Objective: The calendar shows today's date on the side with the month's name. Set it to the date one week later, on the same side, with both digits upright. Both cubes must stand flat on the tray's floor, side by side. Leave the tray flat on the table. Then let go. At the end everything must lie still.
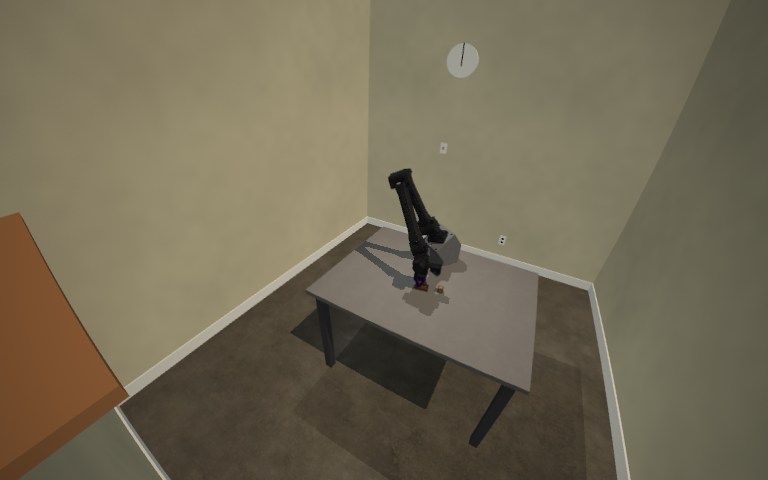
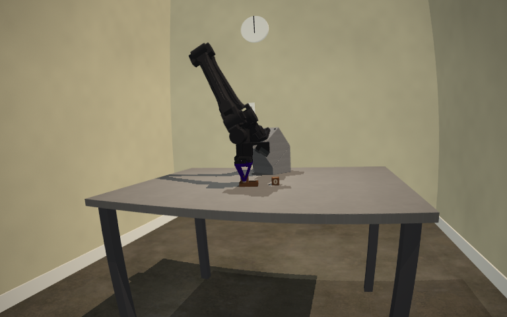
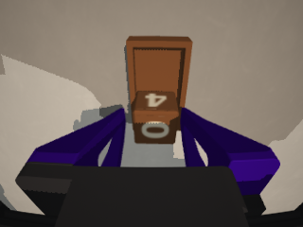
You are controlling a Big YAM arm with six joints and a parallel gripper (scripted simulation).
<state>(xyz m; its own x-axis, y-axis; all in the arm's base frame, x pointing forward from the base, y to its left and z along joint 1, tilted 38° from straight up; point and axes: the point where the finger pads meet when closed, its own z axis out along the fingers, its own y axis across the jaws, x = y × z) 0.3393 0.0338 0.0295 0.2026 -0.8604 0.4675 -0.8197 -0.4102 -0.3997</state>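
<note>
Now: the brown tray 20 mm to the left of my hand and 20 mm below it.
</note>
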